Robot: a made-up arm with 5 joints.
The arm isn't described. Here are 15 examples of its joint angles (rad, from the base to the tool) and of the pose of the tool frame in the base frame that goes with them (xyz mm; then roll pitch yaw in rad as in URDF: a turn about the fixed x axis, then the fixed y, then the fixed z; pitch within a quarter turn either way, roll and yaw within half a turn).
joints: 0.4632 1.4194 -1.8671 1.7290 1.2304
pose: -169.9 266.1 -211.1 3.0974 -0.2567 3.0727
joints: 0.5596 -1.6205 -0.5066 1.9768 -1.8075
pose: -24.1 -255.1 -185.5 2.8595 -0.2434 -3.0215
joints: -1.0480 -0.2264 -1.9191 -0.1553 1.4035
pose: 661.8 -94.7 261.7 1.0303 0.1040 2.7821
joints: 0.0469 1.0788 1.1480 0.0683 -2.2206
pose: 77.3 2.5 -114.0 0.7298 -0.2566 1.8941
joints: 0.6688 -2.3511 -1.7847 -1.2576 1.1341
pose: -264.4 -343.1 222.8 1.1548 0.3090 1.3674
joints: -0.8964 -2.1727 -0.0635 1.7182 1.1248
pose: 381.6 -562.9 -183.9 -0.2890 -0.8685 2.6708
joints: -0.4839 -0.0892 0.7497 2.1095 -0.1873
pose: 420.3 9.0 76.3 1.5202 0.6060 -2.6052
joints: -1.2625 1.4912 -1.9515 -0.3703 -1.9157
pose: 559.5 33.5 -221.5 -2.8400 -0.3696 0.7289
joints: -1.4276 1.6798 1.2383 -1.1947 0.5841
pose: 725.1 137.4 -183.8 -1.1030 -0.0443 -1.7067
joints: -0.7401 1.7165 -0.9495 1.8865 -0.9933
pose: 169.5 21.7 -416.6 3.1092 -0.6850 -0.7075
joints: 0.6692 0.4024 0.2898 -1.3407 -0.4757
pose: -220.7 -75.0 -203.1 0.8632 -1.3062 0.8762
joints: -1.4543 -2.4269 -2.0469 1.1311 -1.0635
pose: 729.5 -417.9 5.2 1.8249 -0.0363 1.7966
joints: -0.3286 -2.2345 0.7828 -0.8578 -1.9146
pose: 114.7 -219.7 -202.1 1.4299 -0.5785 -1.9310
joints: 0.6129 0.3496 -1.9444 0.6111 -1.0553
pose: -154.1 163.5 -153.7 2.4225 0.1216 -1.8862
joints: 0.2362 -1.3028 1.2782 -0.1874 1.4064
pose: 74.4 -506.2 -226.3 -1.2814 0.8918 2.4260
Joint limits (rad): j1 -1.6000..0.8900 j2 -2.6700..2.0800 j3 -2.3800..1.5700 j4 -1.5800..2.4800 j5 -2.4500..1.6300
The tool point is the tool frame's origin. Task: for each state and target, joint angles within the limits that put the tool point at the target. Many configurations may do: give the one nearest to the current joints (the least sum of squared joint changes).
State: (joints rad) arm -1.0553 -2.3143 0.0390 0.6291 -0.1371
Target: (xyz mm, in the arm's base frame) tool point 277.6 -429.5 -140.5
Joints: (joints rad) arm -1.0903 -2.2236 -0.0732 0.8476 0.2736
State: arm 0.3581 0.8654 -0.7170 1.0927 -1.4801
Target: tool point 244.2 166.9 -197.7
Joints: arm -0.3949 0.4556 -0.9246 1.2229 -1.2998
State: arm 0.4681 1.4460 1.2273 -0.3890 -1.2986
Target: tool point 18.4 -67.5 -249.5
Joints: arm 0.2572 0.8441 1.1906 -0.3311 -1.2195
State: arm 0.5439 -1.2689 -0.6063 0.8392 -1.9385
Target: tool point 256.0 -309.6 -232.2
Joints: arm -0.0983 -1.7711 -0.7000 0.7267 -2.2104
